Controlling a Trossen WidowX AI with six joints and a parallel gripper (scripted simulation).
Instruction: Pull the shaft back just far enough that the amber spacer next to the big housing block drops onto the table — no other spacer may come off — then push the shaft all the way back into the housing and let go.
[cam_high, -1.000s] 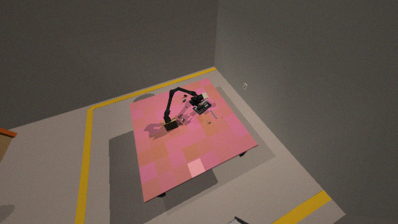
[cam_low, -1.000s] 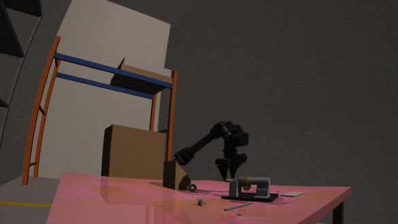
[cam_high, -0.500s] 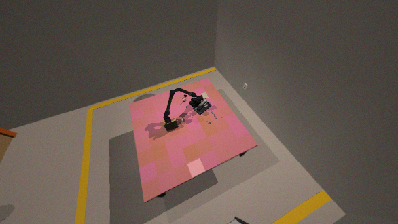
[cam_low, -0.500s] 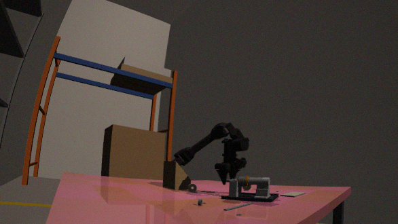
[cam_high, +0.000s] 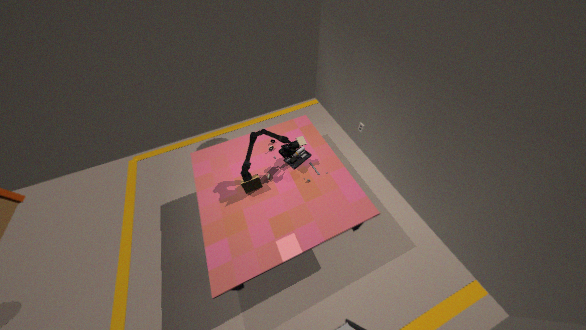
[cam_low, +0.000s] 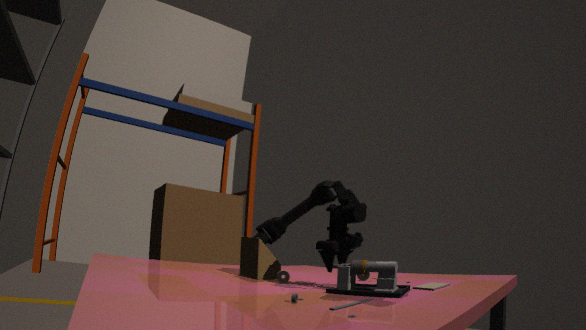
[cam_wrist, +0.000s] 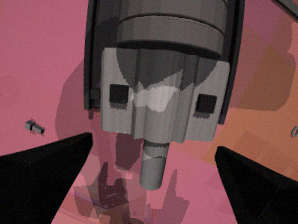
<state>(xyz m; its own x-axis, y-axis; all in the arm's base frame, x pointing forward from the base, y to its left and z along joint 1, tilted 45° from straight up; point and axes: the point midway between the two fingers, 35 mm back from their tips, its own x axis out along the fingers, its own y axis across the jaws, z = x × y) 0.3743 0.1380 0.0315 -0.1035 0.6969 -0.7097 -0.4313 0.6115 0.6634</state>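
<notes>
Right now the shaft is 5 cm ahead of my gripper tip, 3 cm to the left of it and 2 cm above it. Also, from my gripper tip: thin grey bar (21 cm ahead, 12 cm to the right, 6 cm below); small grey part (11 cm ahead, 22 cm to the right, 5 cm below); amber spacer (9 cm ahead, 4 cm to the left, 2 cm above).
</notes>
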